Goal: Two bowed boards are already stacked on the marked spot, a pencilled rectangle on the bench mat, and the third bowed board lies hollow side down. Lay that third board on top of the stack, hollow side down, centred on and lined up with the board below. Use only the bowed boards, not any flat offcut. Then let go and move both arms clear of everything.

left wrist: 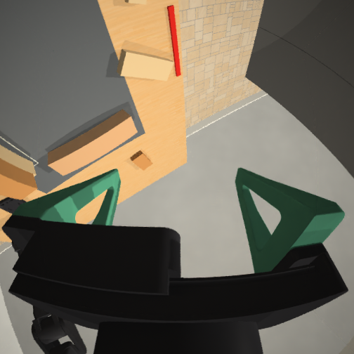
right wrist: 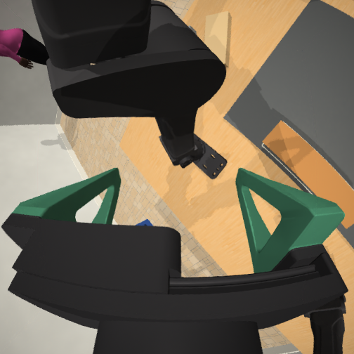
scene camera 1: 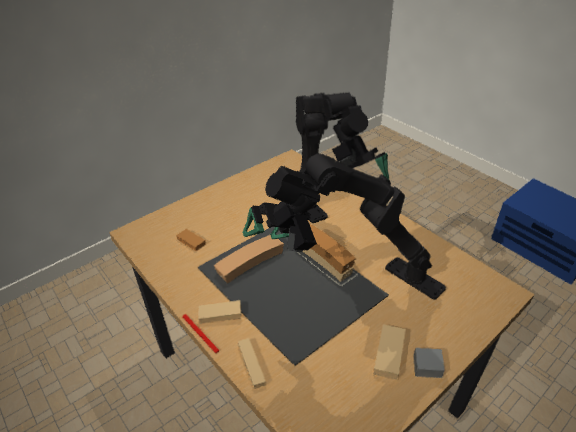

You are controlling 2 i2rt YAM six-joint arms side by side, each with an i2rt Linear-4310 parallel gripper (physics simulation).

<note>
The pictures show: the left gripper, the right gripper and a brown bowed board.
The left gripper shows as well in the left wrist view.
</note>
